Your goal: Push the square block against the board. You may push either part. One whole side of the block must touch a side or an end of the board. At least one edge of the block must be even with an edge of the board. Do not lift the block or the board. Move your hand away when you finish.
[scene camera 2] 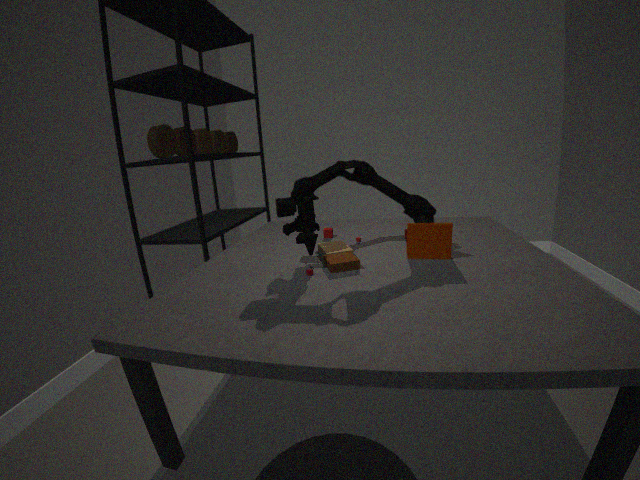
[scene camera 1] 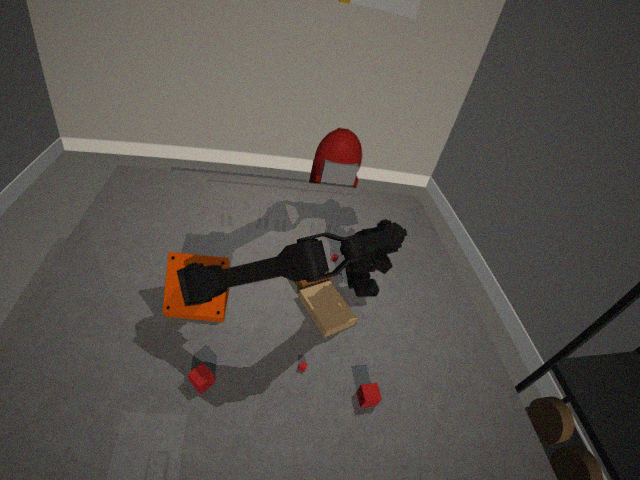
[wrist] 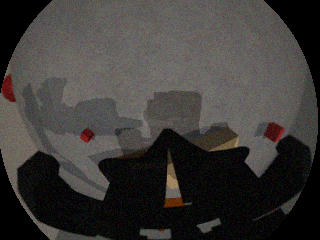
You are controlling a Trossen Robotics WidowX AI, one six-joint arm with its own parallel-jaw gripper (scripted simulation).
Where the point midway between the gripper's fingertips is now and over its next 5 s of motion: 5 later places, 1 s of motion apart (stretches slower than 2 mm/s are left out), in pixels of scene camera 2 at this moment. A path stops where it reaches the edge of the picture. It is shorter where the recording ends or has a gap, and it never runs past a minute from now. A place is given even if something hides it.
My gripper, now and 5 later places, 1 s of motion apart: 311, 255; 351, 236; 349, 250; 351, 250; 344, 236; 311, 257
